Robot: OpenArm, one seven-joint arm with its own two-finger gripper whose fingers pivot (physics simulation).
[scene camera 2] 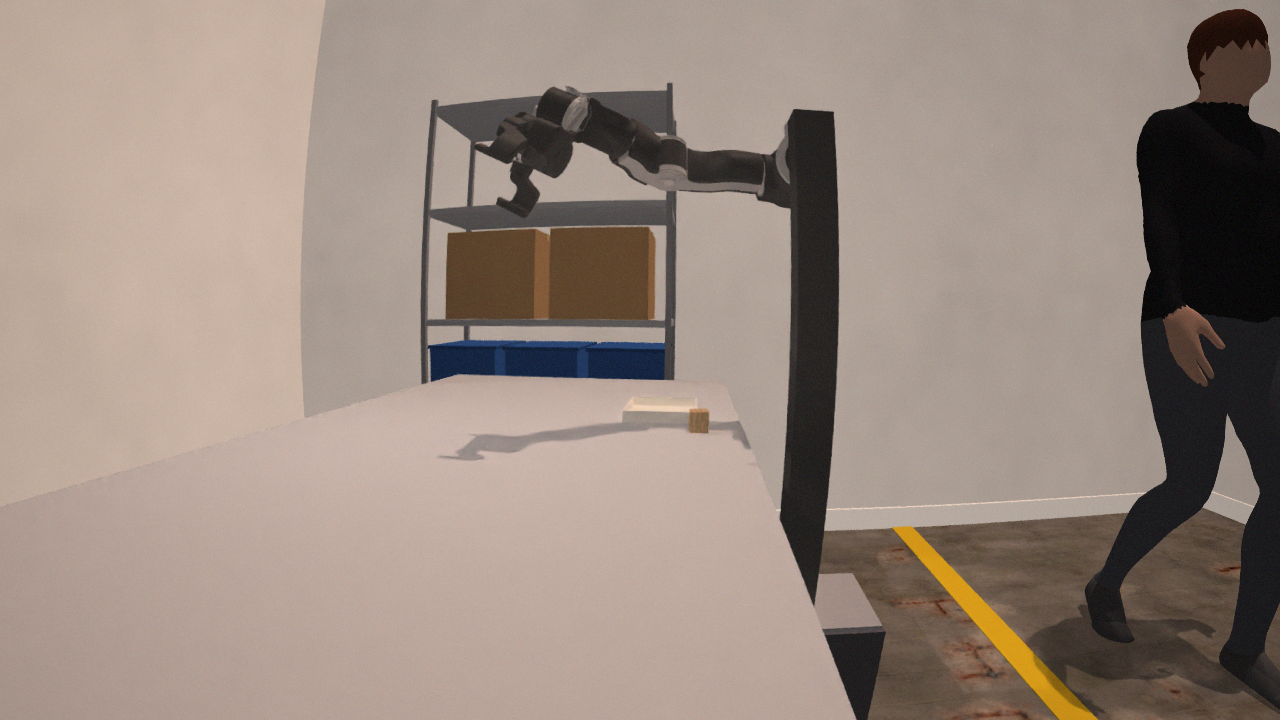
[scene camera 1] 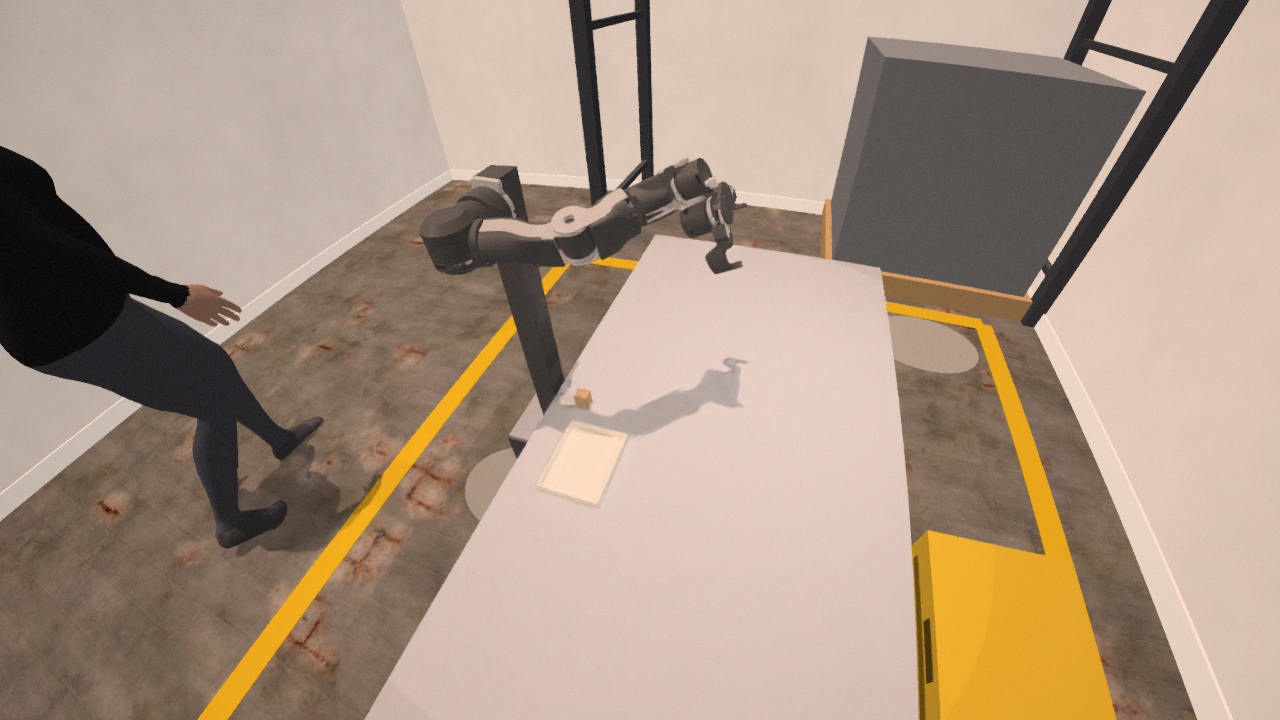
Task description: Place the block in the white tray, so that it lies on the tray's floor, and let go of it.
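A small wooden block (scene camera 1: 582,398) (scene camera 2: 699,420) stands on the table near the edge by the robot's post, beside the white tray and outside it. A small gap shows between them in scene camera 1. The white tray (scene camera 1: 581,465) (scene camera 2: 653,416) is shallow, lies flat on the table and has a bare floor. My gripper (scene camera 1: 741,235) (scene camera 2: 492,179) is open and empty. It hangs high above the table, well away from the block and the tray, with its fingers spread and pointing sideways away from the post.
The dark post (scene camera 1: 529,331) (scene camera 2: 810,313) stands at the table edge close to the block. The arm's shadow crosses the table (scene camera 1: 742,537) (scene camera 2: 447,573). A person (scene camera 1: 134,331) (scene camera 2: 1208,223) is on the floor on the post's side. A yellow cabinet (scene camera 1: 1011,626) stands beside the table.
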